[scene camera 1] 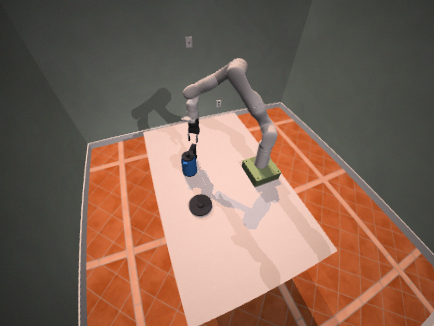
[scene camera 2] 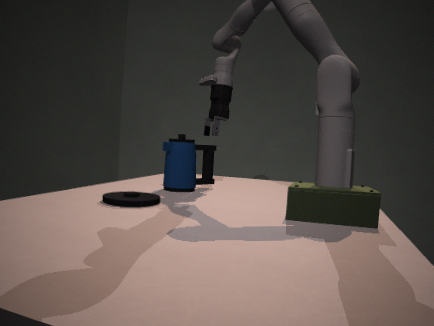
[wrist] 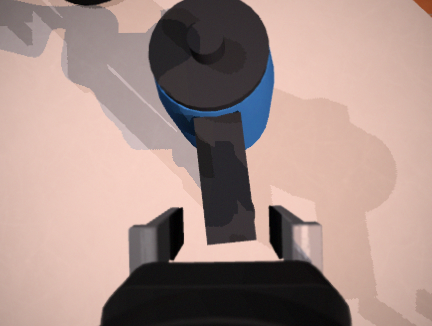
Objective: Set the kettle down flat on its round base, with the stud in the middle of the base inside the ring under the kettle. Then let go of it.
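The blue kettle (scene camera 1: pixel 189 167) (scene camera 2: pixel 180 166) (wrist: pixel 262 102) with a black lid stands upright on the table. Its black handle (scene camera 1: pixel 193 150) (scene camera 2: pixel 208 165) (wrist: pixel 223 185) points away from the round base. The black round base (scene camera 1: pixel 194 210) (scene camera 2: pixel 114 199) (wrist: pixel 87 1) lies flat on the table, apart from the kettle, with its stud (scene camera 1: pixel 201 204) (scene camera 2: pixel 132 194) in the middle. My gripper (scene camera 1: pixel 193 140) (scene camera 2: pixel 211 134) (wrist: pixel 226 224) is open and empty above the handle; in the wrist view the handle's outer end shows between the fingers. The ring under the kettle is hidden.
The arm stands on a green block (scene camera 1: pixel 261 175) (scene camera 2: pixel 332 206) on the pale table (scene camera 1: pixel 200 280) (scene camera 2: pixel 240 280), to the right of the kettle and base in both scene views. Shadows of the arm fall across the table. A grey wall rises behind the table's far end.
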